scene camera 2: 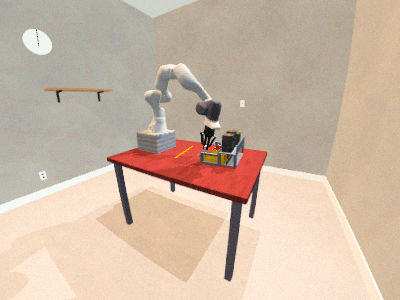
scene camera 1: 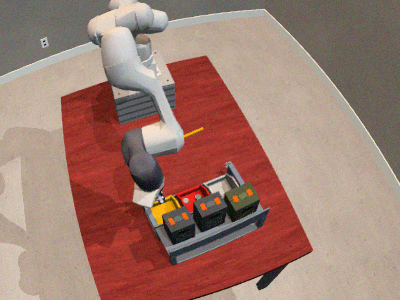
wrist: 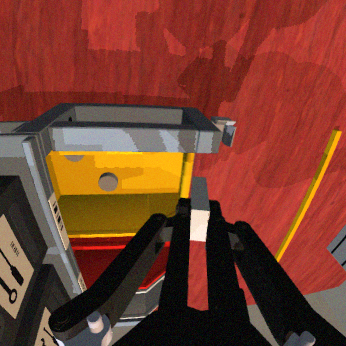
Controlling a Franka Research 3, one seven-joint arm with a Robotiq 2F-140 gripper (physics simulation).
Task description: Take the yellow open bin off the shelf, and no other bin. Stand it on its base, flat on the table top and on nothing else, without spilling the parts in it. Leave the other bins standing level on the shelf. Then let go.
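Note:
The yellow open bin point(scene camera 1: 164, 214) point(scene camera 2: 211, 158) point(wrist: 150, 172) stands in the end bay of the grey shelf point(scene camera 1: 220, 242) point(wrist: 135, 139), with grey round parts showing inside it in the wrist view. The red bin point(scene camera 1: 192, 192) point(wrist: 100, 265) is beside it, and a pale grey bin point(scene camera 1: 220, 184) is beyond the red one. My gripper point(scene camera 2: 206, 149) point(wrist: 197, 188) is shut with nothing between its fingers. In the wrist view its fingertips appear just off the yellow bin's open front side, close to its front lip. Whether they touch the lip is hidden.
Two dark cases point(scene camera 1: 179, 225) point(scene camera 1: 210, 212) and an olive case point(scene camera 1: 242, 202) stand on the shelf behind the bins. A thin yellow bar point(scene camera 1: 194, 132) point(scene camera 2: 184, 152) point(wrist: 307, 199) lies on the red table point(scene camera 1: 210, 90) point(scene camera 2: 150, 165), between the shelf and the arm's base block point(scene camera 2: 156, 141).

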